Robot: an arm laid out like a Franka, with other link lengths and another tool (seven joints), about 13 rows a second.
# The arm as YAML. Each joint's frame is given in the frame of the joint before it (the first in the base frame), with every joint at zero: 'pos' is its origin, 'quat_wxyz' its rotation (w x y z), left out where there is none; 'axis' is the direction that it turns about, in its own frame. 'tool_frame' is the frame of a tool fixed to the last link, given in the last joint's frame.
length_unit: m
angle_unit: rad
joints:
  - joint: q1
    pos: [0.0, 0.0, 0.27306]
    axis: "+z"
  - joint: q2
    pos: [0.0, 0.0, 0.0]
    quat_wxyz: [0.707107, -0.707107, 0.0, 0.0]
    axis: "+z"
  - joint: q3
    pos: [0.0, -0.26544, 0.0]
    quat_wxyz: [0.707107, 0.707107, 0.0, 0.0]
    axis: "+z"
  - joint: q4
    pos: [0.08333, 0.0, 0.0]
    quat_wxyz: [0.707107, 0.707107, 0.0, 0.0]
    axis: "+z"
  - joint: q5
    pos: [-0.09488, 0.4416, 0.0]
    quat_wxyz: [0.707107, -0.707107, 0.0, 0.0]
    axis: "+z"
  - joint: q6
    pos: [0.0, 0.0, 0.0]
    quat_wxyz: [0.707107, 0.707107, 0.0, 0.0]
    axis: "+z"
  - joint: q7
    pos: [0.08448, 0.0, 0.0]
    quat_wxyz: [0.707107, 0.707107, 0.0, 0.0]
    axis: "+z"
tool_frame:
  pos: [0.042, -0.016, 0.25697]
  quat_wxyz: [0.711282, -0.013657, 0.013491, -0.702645]
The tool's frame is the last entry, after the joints.
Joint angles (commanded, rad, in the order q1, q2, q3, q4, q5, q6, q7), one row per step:
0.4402, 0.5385, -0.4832, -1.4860, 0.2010, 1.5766, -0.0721
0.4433, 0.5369, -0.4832, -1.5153, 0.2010, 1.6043, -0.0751
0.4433, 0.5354, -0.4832, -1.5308, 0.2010, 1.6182, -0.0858
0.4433, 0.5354, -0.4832, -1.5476, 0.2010, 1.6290, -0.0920
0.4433, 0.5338, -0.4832, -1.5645, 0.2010, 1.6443, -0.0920
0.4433, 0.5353, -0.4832, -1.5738, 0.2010, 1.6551, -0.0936
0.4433, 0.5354, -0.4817, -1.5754, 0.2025, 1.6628, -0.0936
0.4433, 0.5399, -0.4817, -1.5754, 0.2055, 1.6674, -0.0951
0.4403, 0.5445, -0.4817, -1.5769, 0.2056, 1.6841, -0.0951
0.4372, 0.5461, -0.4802, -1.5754, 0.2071, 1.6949, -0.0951
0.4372, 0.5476, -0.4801, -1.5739, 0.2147, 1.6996, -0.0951
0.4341, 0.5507, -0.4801, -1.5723, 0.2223, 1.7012, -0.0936
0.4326, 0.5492, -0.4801, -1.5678, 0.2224, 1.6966, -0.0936
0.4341, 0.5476, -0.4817, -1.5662, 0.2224, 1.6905, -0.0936
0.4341, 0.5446, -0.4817, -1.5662, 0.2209, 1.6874, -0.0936
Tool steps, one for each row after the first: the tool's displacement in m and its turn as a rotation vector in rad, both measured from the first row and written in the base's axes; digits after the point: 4 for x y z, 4 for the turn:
-0.0028, -0.0016, -0.0116, -0.0004, -0.0005, 0.0004
-0.0045, -0.0031, -0.0173, 0.0030, -0.0004, 0.0075
-0.0080, -0.0049, -0.0245, 0.0044, 0.0054, 0.0098
-0.0099, -0.0070, -0.0308, 0.0037, 0.0051, 0.0067
-0.0108, -0.0084, -0.0356, 0.0027, 0.0048, 0.0067
-0.0094, -0.0074, -0.0364, 0.0040, -0.0010, 0.0074
-0.0089, -0.0071, -0.0390, 0.0050, -0.0018, 0.0076
-0.0056, -0.0100, -0.0421, 0.0017, -0.0128, 0.0053
-0.0022, -0.0109, -0.0423, 0.0022, -0.0234, 0.0038
-0.0003, -0.0091, -0.0424, 0.0079, -0.0289, 0.0009
0.0005, -0.0095, -0.0435, 0.0125, -0.0301, -0.0067
0.0013, -0.0097, -0.0407, 0.0137, -0.0312, -0.0074
0.0006, -0.0093, -0.0389, 0.0142, -0.0285, -0.0072
0.0003, -0.0093, -0.0372, 0.0144, -0.0280, -0.0067

